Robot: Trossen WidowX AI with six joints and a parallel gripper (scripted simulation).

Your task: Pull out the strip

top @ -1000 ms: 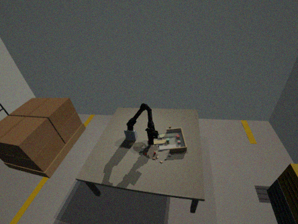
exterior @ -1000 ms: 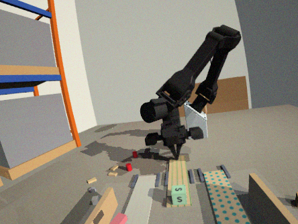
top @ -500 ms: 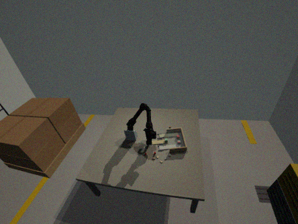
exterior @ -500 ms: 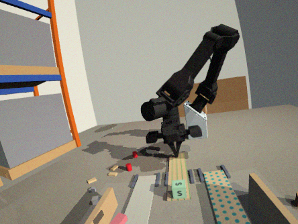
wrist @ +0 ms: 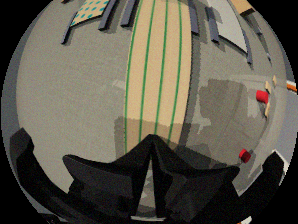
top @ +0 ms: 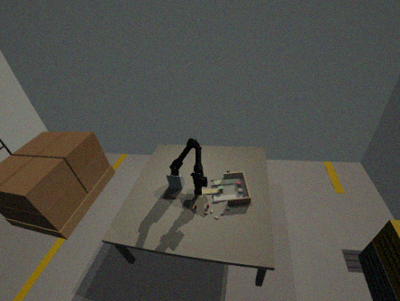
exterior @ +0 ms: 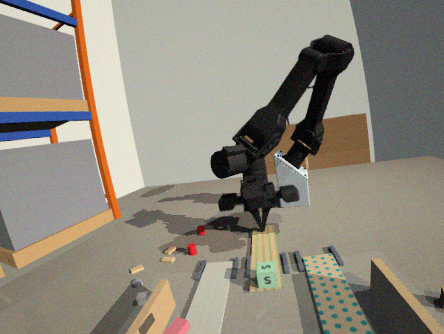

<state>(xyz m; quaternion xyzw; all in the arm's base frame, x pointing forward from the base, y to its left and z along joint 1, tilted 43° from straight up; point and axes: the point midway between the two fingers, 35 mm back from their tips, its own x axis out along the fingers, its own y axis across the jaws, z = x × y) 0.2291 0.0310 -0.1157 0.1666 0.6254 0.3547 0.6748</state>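
Now: the strip 9 cm ahead of my gripper tip and 3 cm to the left of it.
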